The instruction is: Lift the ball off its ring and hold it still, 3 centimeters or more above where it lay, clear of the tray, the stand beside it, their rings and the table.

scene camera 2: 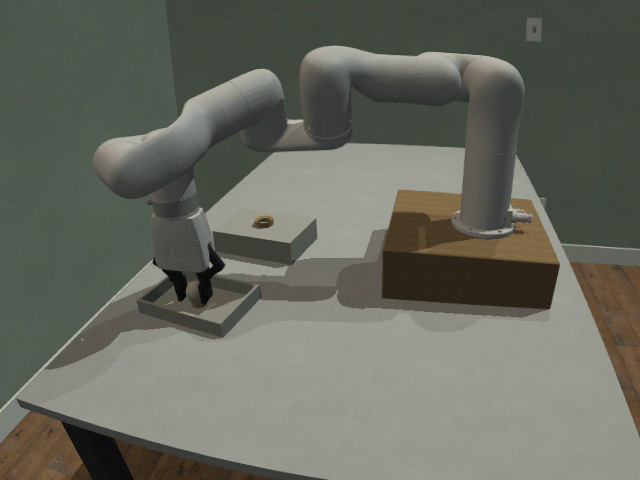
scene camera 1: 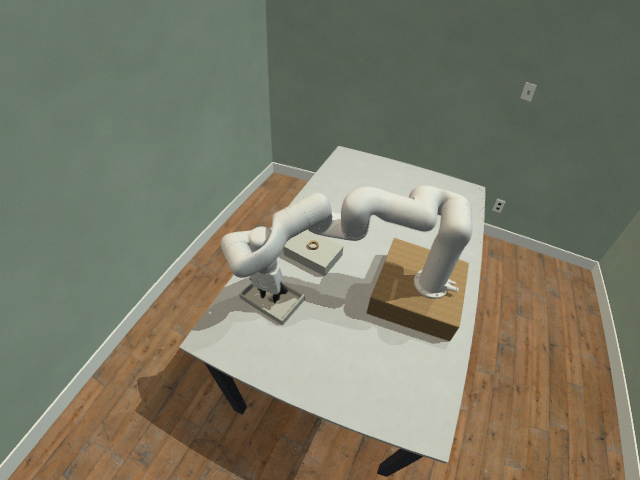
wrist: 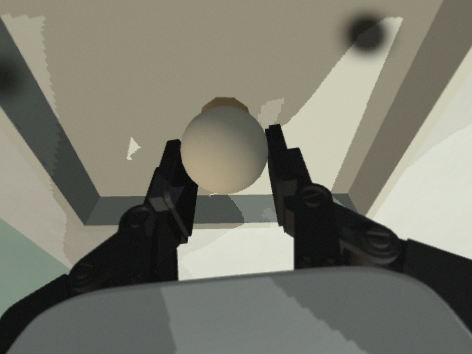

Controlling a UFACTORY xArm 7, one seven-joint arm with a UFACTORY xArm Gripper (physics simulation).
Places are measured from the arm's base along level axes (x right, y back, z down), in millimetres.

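Pixels of known places: gripper, between the fingertips: [scene camera 2: 195, 298] [scene camera 1: 270, 297] [wrist: 228, 155]; arm's base, origin of its link: [scene camera 2: 482, 225] [scene camera 1: 431, 284].
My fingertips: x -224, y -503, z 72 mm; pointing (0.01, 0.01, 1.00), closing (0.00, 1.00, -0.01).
Ahead of a thing's pixels: the offset from my fingertips to its top centre. "spot": to the spot under its first point. Level surfaces: height alone.
The pale round ball @[dx +10, dy +0, dz -30 mm] [scene camera 2: 193, 291] [wrist: 224, 152] sits low over its brown ring @[spot: dx -4, dy +4, dz +11 mm] [scene camera 2: 197, 305] [wrist: 225, 102] inside the grey tray @[dx +10, dy +0, dz -7 mm] [scene camera 1: 293, 311] [scene camera 2: 180, 317] [wrist: 215, 210]. My gripper [scene camera 1: 269, 298] [scene camera 2: 192, 299] [wrist: 228, 155] points down into the tray and is shut on the ball, with one black finger against each side. In the wrist view part of the ring shows just beyond the ball. Scene camera 1 shows the ball poorly, as the fingers mostly hide it.
The grey stand [scene camera 1: 303, 259] [scene camera 2: 253, 248] is beside the tray, farther back on the table @[dz +21 mm] [scene camera 1: 330, 372] [scene camera 2: 361, 387], with an empty brown ring @[spot: dx +252, dy +30, dz -37 mm] [scene camera 1: 308, 245] [scene camera 2: 264, 225] on top. The arm's wooden base block [scene camera 1: 408, 320] [scene camera 2: 465, 279] is at the right. Low tray walls surround the fingers.
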